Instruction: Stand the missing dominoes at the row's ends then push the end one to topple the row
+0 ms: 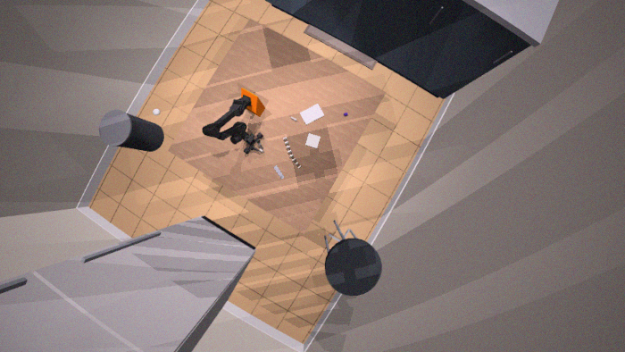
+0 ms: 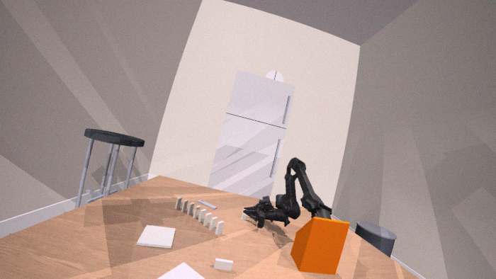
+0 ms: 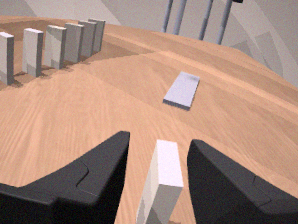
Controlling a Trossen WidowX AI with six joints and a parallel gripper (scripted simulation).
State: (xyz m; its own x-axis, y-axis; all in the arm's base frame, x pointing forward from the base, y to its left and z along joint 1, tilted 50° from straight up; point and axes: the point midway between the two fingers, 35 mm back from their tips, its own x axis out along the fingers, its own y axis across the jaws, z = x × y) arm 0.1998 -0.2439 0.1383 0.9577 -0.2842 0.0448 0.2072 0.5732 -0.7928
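The grey flat strip is 180 mm ahead of my gripper tip, 90 mm to the right of it and 40 mm below it. Also, from my gripper tip: purple object: 550 mm to the left, 430 mm ahead, 40 mm below.
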